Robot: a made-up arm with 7 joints.
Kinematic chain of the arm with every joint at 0, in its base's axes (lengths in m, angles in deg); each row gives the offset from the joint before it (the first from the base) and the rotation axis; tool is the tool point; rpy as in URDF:
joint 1: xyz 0 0 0.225 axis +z
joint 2: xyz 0 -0.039 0.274 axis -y
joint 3: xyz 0 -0.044 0.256 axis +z
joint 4: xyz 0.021 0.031 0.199 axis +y
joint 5: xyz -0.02 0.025 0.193 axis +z
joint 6: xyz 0 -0.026 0.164 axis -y
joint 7: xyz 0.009 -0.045 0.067 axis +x
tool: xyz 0 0 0 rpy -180 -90 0
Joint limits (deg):
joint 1: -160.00..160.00
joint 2: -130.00..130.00
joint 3: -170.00..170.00
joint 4: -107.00..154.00
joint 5: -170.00..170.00
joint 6: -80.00..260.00
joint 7: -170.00..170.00
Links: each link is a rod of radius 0.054 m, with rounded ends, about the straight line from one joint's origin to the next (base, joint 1, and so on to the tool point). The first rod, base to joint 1, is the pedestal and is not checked.
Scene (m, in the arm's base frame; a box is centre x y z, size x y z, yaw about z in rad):
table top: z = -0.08
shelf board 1: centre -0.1 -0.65 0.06 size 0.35 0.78 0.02 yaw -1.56
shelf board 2: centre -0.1 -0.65 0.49 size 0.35 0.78 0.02 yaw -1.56
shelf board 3: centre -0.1 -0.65 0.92 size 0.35 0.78 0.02 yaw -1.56
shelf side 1: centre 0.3 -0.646 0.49 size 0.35 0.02 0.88 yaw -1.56
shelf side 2: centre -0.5 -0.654 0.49 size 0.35 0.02 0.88 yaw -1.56
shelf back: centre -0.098 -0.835 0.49 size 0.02 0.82 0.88 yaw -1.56
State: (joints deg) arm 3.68 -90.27 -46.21 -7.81 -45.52 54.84 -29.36
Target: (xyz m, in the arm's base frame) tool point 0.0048 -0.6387 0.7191
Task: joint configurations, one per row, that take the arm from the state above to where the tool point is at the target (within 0.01 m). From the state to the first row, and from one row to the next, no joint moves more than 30 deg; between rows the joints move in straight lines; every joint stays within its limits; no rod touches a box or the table.
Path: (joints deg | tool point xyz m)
1: -4.51 -72.33 -70.97 6.89 -29.42 64.42 -22.85 | 0.8151 -0.1071 0.7508
2: -12.70 -54.40 -95.73 21.59 -13.31 74.01 -16.34 | 0.6348 -0.3022 0.9974
3: -20.88 -36.46 -120.48 36.29 2.79 83.59 -9.83 | 0.2876 -0.3510 1.2084
4: -29.07 -18.53 -145.24 51.00 18.90 93.18 -3.32 | -0.0931 -0.1846 1.2663
5: -37.26 -0.59 -170.00 65.70 35.00 102.76 3.19 | -0.3168 0.1159 1.1332
6: -27.47 -20.97 -154.40 93.00 20.19 83.28 -7.66 | -0.2560 -0.1201 1.0921
7: -17.68 -41.35 -138.81 120.31 5.38 63.79 -18.51 | -0.1242 -0.3059 0.9418
8: -7.89 -61.73 -123.21 147.61 -9.43 44.31 -29.36 | 0.0015 -0.3347 0.7191
9: -21.57 -56.91 -103.53 126.60 -16.74 45.27 -29.36 | -0.0064 -0.5031 0.7270
10: -35.25 -52.08 -83.86 105.58 -24.04 46.24 -29.36 | 0.0047 -0.6387 0.7191

